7 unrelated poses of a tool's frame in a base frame.
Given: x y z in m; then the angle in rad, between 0 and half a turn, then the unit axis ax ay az.
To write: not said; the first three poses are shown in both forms.
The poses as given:
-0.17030 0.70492 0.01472 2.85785 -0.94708 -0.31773 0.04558
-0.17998 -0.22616 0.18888 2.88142 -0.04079 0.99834 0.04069
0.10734 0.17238 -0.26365 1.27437 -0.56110 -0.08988 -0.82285
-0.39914 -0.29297 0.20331 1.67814 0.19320 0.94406 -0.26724
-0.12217 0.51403 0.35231 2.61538 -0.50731 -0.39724 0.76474
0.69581 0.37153 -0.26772 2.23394 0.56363 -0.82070 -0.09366
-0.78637 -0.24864 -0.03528 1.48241 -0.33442 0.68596 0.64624
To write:
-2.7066 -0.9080 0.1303 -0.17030 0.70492 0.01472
-0.1175 2.8766 0.1172 -0.17998 -0.22616 0.18888
-0.7151 -0.1145 -1.0486 0.10734 0.17238 -0.26365
0.3242 1.5843 -0.4485 -0.39914 -0.29297 0.20331
-1.3268 -1.0389 2.0001 -0.12217 0.51403 0.35231
1.2591 -1.8334 -0.2092 0.69581 0.37153 -0.26772
-0.4957 1.0169 0.9580 -0.78637 -0.24864 -0.03528

